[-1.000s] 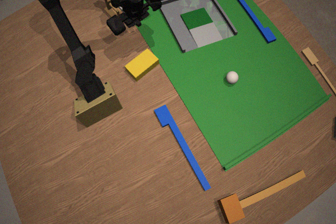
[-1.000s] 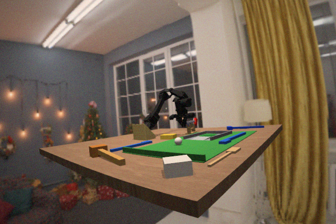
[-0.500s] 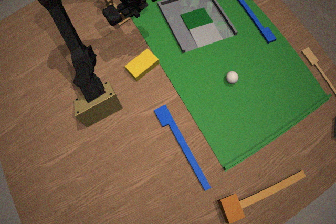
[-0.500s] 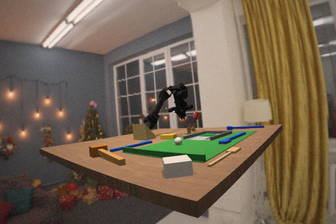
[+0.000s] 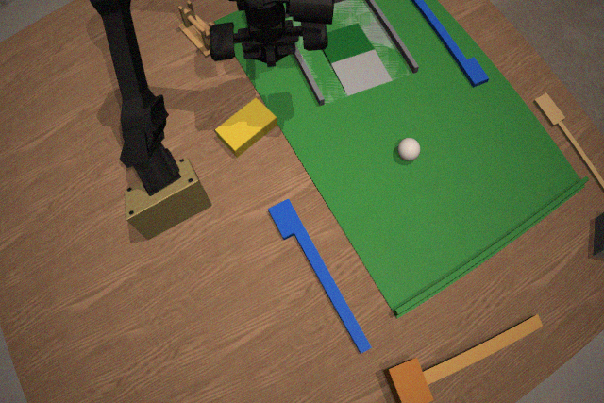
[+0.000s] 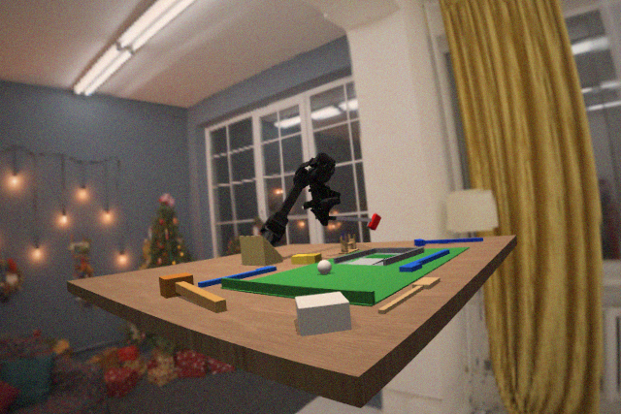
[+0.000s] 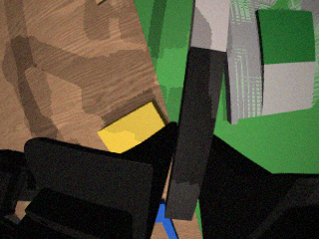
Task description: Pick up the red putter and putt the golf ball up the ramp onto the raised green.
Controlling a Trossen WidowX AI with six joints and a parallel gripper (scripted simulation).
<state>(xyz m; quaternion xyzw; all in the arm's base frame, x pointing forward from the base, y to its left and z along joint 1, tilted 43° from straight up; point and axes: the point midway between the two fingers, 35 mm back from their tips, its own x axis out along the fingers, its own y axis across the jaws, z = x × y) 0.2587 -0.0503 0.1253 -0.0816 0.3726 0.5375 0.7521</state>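
Right now the red putter is 50 mm ahead of my gripper tip, 100 mm to the left of it and 10 mm above it. From my gripper tip the other things lie so: white block 370 mm ahead, 640 mm to the right, 110 mm below; white golf ball 130 mm ahead, 240 mm to the right, 110 mm below; yellow block 80 mm behind, 20 mm to the right, 120 mm below.
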